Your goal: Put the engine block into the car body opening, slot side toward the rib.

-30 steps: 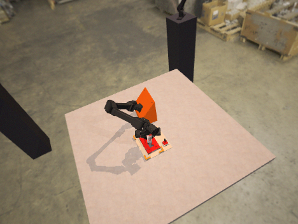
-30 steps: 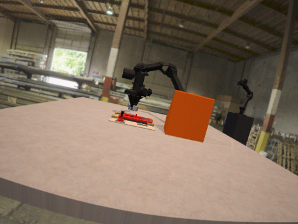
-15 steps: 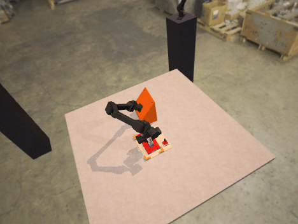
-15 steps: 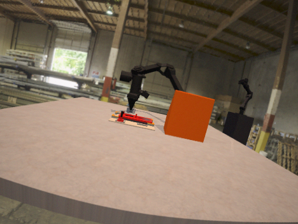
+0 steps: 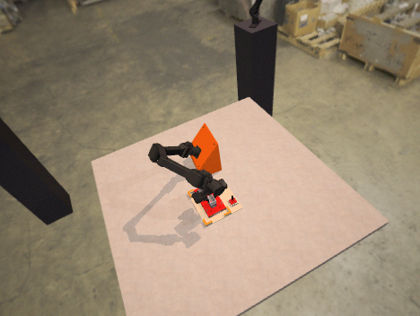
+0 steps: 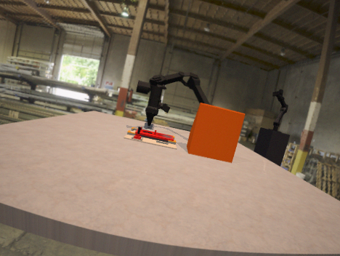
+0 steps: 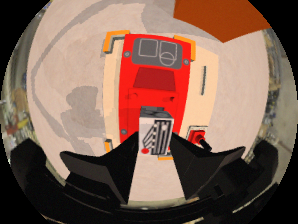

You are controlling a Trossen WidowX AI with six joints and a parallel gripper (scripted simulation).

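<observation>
The engine block lies 1 cm below my gripper tip. Round my gripper tip: black peg 4 cm ahead, 11 cm to the left, 3 cm below.
</observation>
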